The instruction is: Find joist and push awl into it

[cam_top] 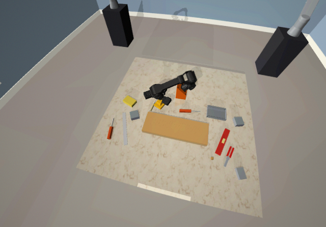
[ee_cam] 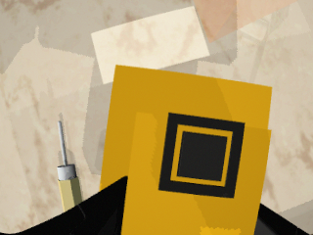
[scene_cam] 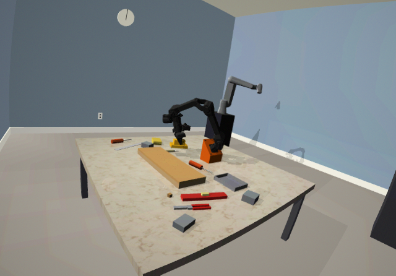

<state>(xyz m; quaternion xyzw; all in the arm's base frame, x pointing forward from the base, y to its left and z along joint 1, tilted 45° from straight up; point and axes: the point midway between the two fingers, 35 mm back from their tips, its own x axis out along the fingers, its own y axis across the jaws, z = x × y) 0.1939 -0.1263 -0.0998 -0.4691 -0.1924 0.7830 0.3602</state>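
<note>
Now: gripper tip 20 mm past the square light, 10 mm to the right of it and 30 mm below it. Also, from my gripper tip: yellow stud finder: 20 mm above; then yellow block: 30 mm ahead, 310 mm to the right, 80 mm below; then awl: 80 mm to the right, 80 mm below.
</note>
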